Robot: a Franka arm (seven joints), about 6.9 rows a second.
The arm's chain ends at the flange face. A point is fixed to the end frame.
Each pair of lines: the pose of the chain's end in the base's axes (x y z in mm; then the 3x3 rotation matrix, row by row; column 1 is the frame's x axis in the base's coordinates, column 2 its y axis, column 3 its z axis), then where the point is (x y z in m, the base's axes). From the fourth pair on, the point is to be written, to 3 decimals.
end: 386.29, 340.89, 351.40; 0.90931, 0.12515, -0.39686; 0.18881, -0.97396, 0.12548; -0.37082, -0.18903, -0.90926
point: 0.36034 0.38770 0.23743
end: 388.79, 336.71, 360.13; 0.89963, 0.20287, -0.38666; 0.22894, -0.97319, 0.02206; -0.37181, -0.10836, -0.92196
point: 0.36167 0.37222 0.24241
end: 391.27, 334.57, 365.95; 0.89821, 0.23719, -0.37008; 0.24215, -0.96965, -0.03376; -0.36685, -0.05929, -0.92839
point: 0.36516 0.36366 0.24626
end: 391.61, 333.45, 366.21; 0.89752, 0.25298, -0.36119; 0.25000, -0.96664, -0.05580; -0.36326, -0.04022, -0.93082
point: 0.366 0.360 0.246
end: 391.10, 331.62, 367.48; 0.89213, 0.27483, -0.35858; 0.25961, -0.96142, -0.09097; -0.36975, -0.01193, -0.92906
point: 0.365 0.354 0.246
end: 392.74, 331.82, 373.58; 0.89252, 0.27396, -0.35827; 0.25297, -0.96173, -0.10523; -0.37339, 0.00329, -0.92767
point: 0.367 0.352 0.252
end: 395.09, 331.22, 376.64; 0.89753, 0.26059, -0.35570; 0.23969, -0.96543, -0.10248; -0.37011, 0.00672, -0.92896
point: 0.370 0.352 0.255
